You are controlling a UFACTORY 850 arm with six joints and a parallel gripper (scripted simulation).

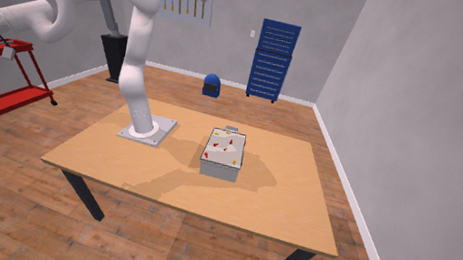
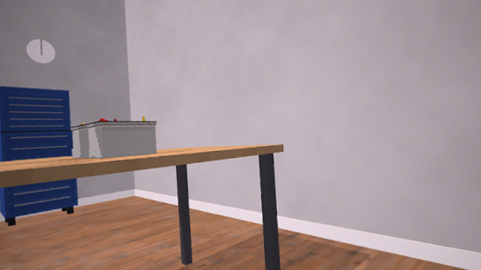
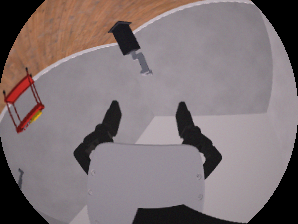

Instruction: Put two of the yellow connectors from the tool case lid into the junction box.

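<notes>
The red connector is 880 mm ahead of my hand, 460 mm below it and 240 mm to the left of it. The rest, counted from my hand: grey tool case 960 mm ahead, 500 mm below, 360 mm to the left.
</notes>
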